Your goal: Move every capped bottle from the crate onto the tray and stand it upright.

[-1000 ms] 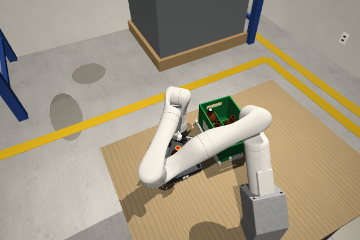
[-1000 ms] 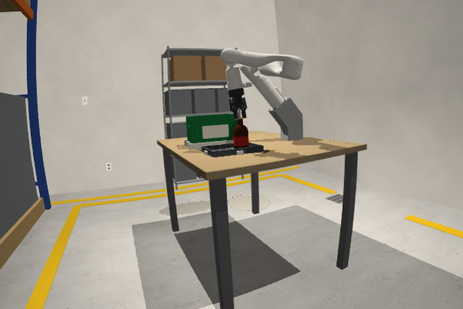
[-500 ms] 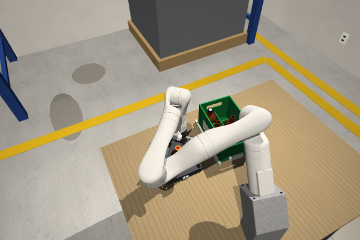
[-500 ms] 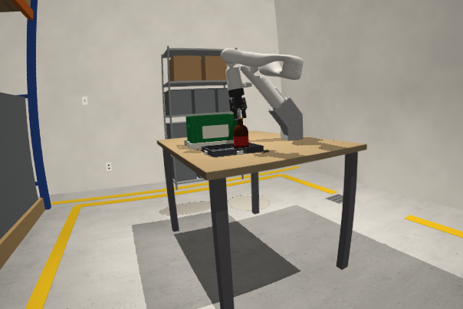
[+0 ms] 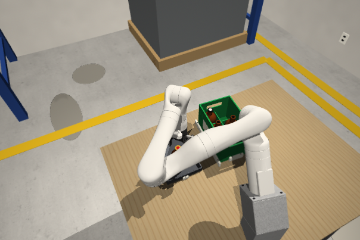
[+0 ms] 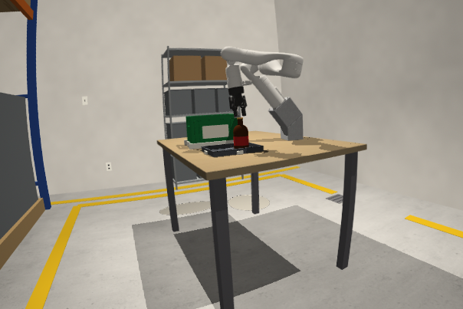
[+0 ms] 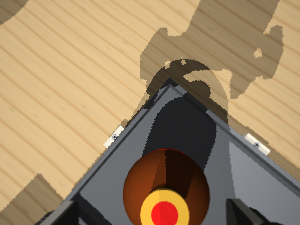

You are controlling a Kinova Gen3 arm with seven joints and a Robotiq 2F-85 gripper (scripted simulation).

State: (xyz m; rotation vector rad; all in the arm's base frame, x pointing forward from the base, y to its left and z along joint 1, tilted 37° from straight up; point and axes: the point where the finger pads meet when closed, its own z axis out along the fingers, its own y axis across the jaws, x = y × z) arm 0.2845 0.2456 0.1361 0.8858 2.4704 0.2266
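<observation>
Right now my hand is 1 cm to the right of the brown bottle and 8 cm above it. Round my hand: green crate: 10 cm ahead, 28 cm to the right, 9 cm below; then grey tray: 6 cm ahead, 1 cm to the left, 16 cm below.
</observation>
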